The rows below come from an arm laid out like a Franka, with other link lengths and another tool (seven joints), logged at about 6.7 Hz.
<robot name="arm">
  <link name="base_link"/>
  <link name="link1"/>
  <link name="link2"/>
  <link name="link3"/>
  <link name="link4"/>
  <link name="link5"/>
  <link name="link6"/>
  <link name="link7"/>
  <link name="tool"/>
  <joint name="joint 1" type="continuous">
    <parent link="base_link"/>
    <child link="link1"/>
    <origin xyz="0 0 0.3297" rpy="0 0 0"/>
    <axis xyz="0 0 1"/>
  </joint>
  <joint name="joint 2" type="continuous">
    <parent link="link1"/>
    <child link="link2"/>
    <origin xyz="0 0 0" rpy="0 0 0"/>
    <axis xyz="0 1 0"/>
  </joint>
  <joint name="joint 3" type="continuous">
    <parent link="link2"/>
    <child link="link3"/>
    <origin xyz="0 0 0.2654" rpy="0 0 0"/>
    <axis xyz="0 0 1"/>
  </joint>
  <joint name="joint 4" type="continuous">
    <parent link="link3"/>
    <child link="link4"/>
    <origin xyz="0.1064 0 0" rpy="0 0 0"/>
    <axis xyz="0 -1 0"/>
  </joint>
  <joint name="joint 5" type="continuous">
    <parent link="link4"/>
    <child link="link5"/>
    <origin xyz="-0.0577 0 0.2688" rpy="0 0 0"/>
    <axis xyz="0 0 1"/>
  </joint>
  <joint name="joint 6" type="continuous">
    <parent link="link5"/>
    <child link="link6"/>
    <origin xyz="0 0 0" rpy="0 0 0"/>
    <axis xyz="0 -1 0"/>
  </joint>
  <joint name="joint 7" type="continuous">
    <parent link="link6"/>
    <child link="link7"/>
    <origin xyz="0.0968 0 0" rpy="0 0 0"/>
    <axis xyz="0 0 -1"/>
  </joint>
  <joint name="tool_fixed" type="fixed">
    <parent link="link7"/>
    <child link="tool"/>
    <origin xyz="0.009 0.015 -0.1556" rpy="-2.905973 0 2.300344"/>
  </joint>
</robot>
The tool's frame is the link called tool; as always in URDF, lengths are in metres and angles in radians. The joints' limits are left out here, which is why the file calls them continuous.
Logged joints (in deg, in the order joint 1, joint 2, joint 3, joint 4, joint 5, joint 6, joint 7), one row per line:
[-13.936 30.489 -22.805 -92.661 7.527 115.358 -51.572]
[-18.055 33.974 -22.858 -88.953 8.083 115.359 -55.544]
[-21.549 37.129 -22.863 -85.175 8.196 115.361 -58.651]
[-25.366 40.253 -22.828 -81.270 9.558 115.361 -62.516]
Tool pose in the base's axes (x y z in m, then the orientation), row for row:
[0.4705 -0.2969 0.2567 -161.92 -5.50 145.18]
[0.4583 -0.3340 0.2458 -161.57 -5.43 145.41]
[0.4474 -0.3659 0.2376 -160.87 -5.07 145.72]
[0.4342 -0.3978 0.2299 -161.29 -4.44 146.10]
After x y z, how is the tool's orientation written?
As angles about the fixed x, y, z axes (roll, pitch, yaw), in degrees.
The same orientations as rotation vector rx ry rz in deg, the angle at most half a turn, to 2 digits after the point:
[-49.00 -160.54 23.07]
[-48.64 -160.56 23.62]
[-48.25 -160.69 24.83]
[-48.12 -161.57 24.66]

